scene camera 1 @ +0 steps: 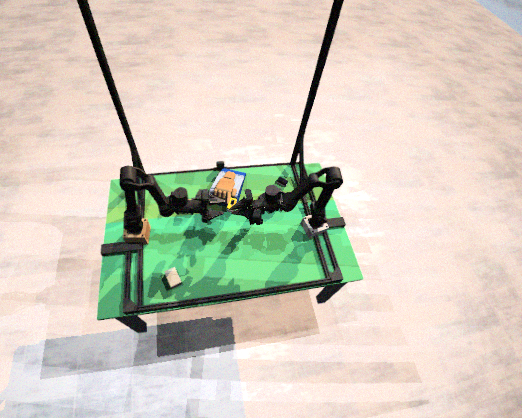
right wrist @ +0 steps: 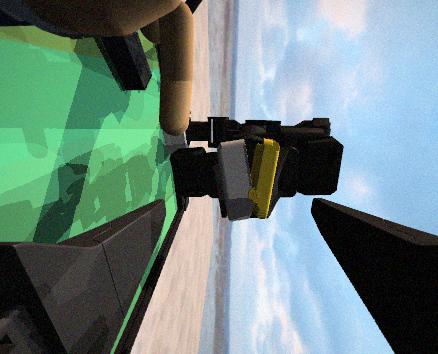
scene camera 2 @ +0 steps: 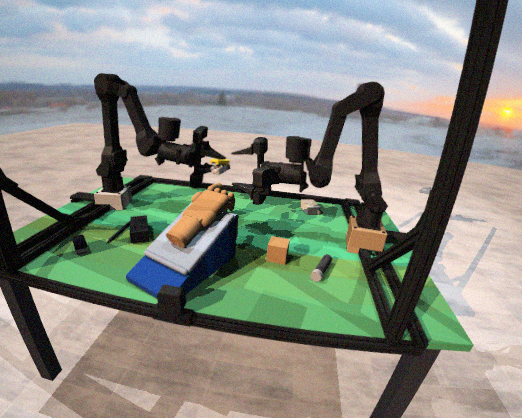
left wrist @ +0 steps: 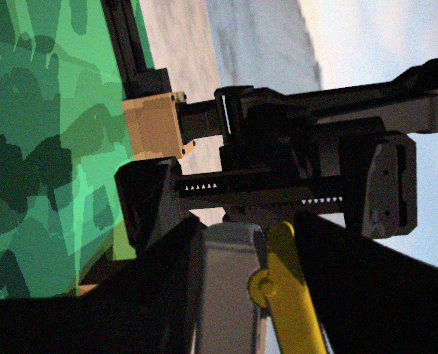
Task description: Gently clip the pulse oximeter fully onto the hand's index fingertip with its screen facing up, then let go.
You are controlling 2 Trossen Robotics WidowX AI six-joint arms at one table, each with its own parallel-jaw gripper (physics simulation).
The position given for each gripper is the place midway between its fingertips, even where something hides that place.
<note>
A tan cube (left wrist: 105,269) rests on the table. Further things: the left gripper (scene camera 2: 225,163), the right gripper (scene camera 2: 231,168), a pulse oximeter (left wrist: 244,277), an index fingertip (right wrist: 175,86) and a grey pad on blue wedge (scene camera 2: 164,263).
The pulse oximeter shows as well in the right wrist view (right wrist: 244,192). The left gripper also shows in scene camera 1 (scene camera 1: 231,210), in the right wrist view (right wrist: 243,213) and in the left wrist view (left wrist: 247,227). The right gripper shows as well in the right wrist view (right wrist: 238,205) and in the left wrist view (left wrist: 244,253). The right wrist view does not show the tan cube: it is out of frame.
</note>
